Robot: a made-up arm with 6 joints.
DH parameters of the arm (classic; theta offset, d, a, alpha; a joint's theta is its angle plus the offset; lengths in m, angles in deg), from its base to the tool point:
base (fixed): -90 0.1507 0 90
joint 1: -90 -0.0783 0.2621 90
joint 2: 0 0.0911 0.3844 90
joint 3: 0 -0.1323 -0.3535 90
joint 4: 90 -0.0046 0.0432 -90
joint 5: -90 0.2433 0.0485 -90
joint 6: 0 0.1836 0.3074 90
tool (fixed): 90 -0.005 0 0
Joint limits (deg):
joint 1: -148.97..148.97
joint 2: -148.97..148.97
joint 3: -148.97..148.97
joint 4: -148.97..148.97
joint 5: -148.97..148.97
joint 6: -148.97..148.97
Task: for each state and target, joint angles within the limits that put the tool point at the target. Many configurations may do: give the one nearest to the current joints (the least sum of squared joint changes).
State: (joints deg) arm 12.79 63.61 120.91 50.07 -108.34 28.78
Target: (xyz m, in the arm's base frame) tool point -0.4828 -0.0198 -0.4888
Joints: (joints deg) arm 5.80 30.26 125.42 56.80 -94.86 41.95
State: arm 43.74 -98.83 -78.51 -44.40 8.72 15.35
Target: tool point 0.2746 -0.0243 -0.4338
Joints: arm 73.43 -83.04 -111.25 -35.19 -7.24 19.56
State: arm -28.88 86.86 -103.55 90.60 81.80 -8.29
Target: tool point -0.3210 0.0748 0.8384
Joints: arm -41.29 96.76 -92.22 131.99 72.85 -23.04
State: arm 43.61 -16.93 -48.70 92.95 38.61 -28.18
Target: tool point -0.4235 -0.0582 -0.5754
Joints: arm 62.24 -31.04 -55.99 92.67 37.99 -20.31
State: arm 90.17 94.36 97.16 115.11 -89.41 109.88
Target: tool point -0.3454 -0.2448 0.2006
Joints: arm 68.34 93.18 78.35 109.00 -120.24 73.00
